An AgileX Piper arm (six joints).
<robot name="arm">
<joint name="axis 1" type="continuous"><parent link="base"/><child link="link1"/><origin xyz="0.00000 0.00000 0.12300" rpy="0.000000 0.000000 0.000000"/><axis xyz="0 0 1"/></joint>
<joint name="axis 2" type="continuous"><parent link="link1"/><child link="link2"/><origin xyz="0.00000 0.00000 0.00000" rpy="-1.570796 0.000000 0.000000"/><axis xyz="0 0 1"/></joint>
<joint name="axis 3" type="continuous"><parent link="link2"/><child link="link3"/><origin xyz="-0.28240 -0.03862 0.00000" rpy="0.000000 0.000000 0.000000"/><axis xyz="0 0 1"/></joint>
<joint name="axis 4" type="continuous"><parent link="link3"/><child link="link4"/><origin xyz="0.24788 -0.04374 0.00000" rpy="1.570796 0.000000 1.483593"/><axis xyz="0 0 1"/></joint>
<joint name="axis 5" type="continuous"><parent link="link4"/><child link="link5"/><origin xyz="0.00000 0.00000 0.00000" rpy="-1.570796 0.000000 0.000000"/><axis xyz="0 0 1"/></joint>
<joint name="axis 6" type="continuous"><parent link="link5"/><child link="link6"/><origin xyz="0.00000 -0.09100 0.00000" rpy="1.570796 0.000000 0.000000"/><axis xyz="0 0 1"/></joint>
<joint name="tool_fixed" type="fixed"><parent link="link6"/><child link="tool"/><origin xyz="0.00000 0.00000 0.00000" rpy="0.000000 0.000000 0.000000"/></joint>
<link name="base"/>
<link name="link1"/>
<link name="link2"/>
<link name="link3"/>
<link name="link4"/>
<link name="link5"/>
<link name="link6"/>
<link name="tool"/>
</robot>
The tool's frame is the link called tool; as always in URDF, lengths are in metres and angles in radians. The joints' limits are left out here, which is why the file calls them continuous.
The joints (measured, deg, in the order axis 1, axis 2, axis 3, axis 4, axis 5, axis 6), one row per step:
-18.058 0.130 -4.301 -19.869 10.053 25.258
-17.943 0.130 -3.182 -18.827 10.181 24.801
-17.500 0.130 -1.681 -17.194 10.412 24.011
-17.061 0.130 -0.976 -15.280 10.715 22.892
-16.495 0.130 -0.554 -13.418 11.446 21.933
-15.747 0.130 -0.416 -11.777 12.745 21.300
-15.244 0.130 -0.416 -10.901 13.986 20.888
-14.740 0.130 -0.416 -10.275 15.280 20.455
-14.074 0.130 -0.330 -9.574 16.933 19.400
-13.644 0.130 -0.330 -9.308 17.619 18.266
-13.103 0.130 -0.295 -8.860 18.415 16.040
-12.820 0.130 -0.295 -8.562 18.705 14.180
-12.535 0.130 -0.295 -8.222 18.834 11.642
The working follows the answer.
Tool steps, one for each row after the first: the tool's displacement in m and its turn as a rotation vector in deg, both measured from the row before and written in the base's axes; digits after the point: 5 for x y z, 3 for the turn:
0.00119 -0.00005 -0.00684 0.943 1.025 0.237
0.00150 0.00031 -0.00931 1.338 1.425 0.614
0.00076 0.00063 -0.00477 1.074 0.769 0.638
0.00045 0.00072 -0.00375 1.217 0.861 0.654
0.00013 0.00081 -0.00293 1.390 1.092 0.690
-0.00012 0.00047 -0.00198 0.799 1.060 0.397
-0.00019 0.00043 -0.00204 0.545 1.192 0.393
-0.00026 0.00059 -0.00310 0.137 1.787 0.641
-0.00010 0.00040 -0.00107 -0.634 0.910 0.575
-0.00009 0.00058 -0.00146 -1.451 1.300 0.942
0.00000 0.00036 -0.00047 -1.385 0.705 0.690
0.00007 0.00041 -0.00022 -2.020 0.707 0.885

Tool pose at each row, in the base's axes (x y z in m, rotation vector in deg; rounded; the steps above come from the unrounded poses):
0.04831 -0.02143 0.22344 21.221 88.010 -12.384
0.04949 -0.02148 0.21660 21.723 89.203 -11.697
0.05100 -0.02118 0.20729 22.219 90.906 -10.492
0.05175 -0.02055 0.20252 22.513 91.924 -9.322
0.05221 -0.01983 0.19877 22.903 93.047 -8.039
0.05234 -0.01902 0.19584 23.390 94.418 -6.631
0.05222 -0.01854 0.19386 23.671 95.628 -5.911
0.05203 -0.01811 0.19182 23.762 96.937 -5.429
0.05177 -0.01752 0.18872 23.341 98.833 -5.238
0.05167 -0.01713 0.18765 22.388 99.768 -5.565
0.05158 -0.01655 0.18619 20.510 101.052 -6.420
0.05157 -0.01619 0.18573 18.892 101.697 -7.283
0.05164 -0.01579 0.18551 16.635 102.277 -8.568

